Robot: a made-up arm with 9 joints.
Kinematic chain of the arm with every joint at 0, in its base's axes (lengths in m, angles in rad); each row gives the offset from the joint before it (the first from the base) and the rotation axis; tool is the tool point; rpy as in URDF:
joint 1: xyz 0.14 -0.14 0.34 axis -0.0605 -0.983 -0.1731
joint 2: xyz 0.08 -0.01 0 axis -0.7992 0.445 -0.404
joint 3: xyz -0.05 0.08 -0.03 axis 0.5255 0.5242 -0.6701
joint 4: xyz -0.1 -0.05 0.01 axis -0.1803 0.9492 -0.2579
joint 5: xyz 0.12 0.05 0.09 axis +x
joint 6: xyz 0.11 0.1 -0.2 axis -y
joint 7: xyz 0 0.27 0.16 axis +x
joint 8: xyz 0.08 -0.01 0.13 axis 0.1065 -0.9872 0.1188
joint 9: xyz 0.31 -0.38 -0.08 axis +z
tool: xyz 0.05 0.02 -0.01 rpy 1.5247 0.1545 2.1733
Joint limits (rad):
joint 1: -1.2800..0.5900
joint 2: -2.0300..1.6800
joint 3: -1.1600..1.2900
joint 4: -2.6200..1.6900
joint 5: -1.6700..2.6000
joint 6: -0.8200..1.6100
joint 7: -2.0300..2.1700
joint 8: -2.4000..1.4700
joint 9: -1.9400..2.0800
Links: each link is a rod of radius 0.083 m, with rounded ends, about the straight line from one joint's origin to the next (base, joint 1, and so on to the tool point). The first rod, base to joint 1, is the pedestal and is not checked.
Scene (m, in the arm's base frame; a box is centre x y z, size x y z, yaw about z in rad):
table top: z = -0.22
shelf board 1: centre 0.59 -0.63 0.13 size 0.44 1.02 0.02 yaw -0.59
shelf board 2: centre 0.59 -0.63 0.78 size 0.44 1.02 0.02 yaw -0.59
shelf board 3: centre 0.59 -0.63 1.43 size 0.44 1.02 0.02 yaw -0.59
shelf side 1: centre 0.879 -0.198 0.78 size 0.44 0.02 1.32 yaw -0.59
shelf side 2: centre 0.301 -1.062 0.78 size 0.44 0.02 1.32 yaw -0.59
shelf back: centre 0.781 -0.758 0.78 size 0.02 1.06 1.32 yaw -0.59
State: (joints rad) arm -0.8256 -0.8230 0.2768 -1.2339 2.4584 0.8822 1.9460 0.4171 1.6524
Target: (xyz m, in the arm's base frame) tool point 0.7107 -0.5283 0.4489
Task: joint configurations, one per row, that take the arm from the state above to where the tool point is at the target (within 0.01 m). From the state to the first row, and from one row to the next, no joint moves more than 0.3 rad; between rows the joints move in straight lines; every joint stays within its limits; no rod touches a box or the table.
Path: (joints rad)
1: -0.9459 -0.6732 0.2417 -1.0650 2.4529 0.8273 1.9202 0.4665 1.6398
2: -1.0662 -0.5234 0.2066 -0.8960 2.4474 0.7724 1.8943 0.5158 1.6273

